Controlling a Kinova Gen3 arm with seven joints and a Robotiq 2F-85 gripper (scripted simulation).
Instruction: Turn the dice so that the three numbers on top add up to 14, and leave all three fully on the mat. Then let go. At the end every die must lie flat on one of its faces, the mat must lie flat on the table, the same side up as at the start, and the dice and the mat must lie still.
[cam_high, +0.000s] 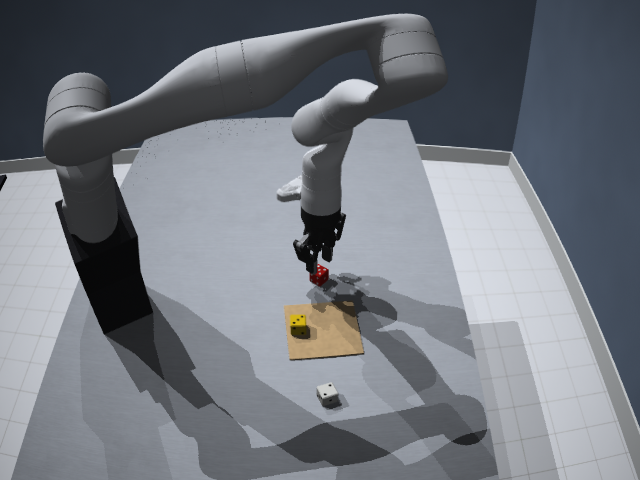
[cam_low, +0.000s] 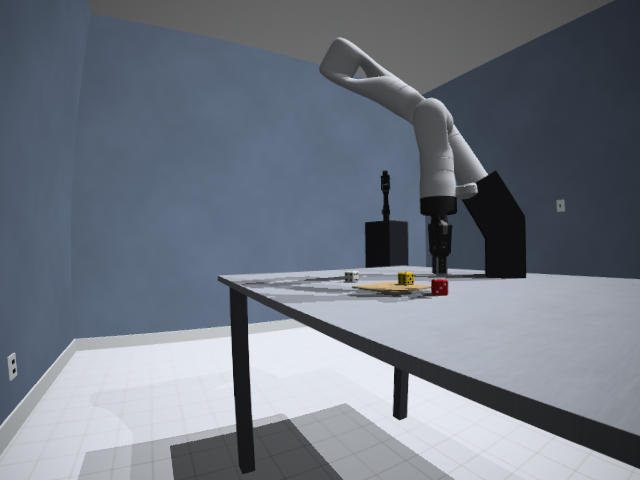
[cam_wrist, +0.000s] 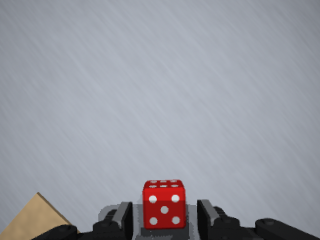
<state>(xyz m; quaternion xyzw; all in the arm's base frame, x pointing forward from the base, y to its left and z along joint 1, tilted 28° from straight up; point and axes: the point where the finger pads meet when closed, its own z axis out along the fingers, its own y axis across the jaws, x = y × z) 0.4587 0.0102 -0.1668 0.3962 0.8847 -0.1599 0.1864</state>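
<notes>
Now: the red die 4 cm below my hand. Round my hand: tan mat (2 cm behind, 14 cm to the right, 6 cm below); yellow die (7 cm behind, 13 cm to the right, 4 cm below); white die (5 cm behind, 30 cm to the right, 4 cm below).
</notes>
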